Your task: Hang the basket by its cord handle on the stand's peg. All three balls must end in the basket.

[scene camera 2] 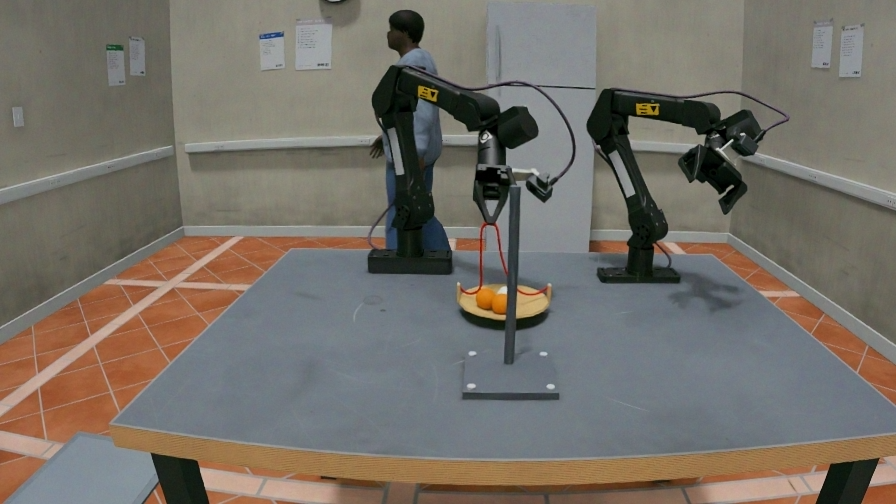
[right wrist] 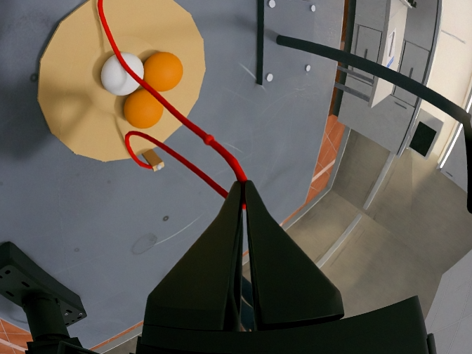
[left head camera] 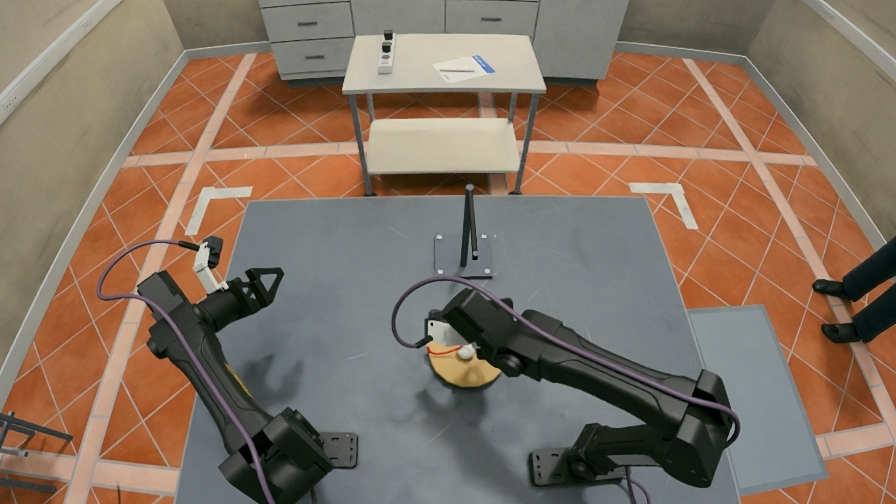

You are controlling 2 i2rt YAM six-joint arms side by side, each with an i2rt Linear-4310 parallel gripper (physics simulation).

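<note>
A shallow tan basket (left head camera: 466, 374) (scene camera 2: 531, 307) (right wrist: 75, 115) is level below my right gripper (scene camera 2: 489, 221) (right wrist: 243, 188), which is shut on its red cord handle (scene camera 2: 481, 257) (right wrist: 209, 140). The cord rises to the fingertips; whether the basket touches the table is unclear. A white ball (left head camera: 465, 352) (scene camera 2: 502, 289) (right wrist: 119, 75) and two orange balls (scene camera 2: 484, 298) (right wrist: 163, 71) lie in it. The stand's post (left head camera: 464, 241) (scene camera 2: 513, 269) (right wrist: 375, 65) and peg (left head camera: 474, 238) (right wrist: 469, 175) are beyond the basket in the head view. My left gripper (left head camera: 268, 288) (scene camera 2: 712, 186) is open and empty, far from the basket.
The stand's base plate (left head camera: 444, 263) (scene camera 2: 488, 379) (right wrist: 290, 45) rests on the grey table (left head camera: 595, 263) (scene camera 2: 313, 401). In scene camera 2, the post stands in front of part of the basket. A white side table (left head camera: 413, 56) is behind the table in the head view.
</note>
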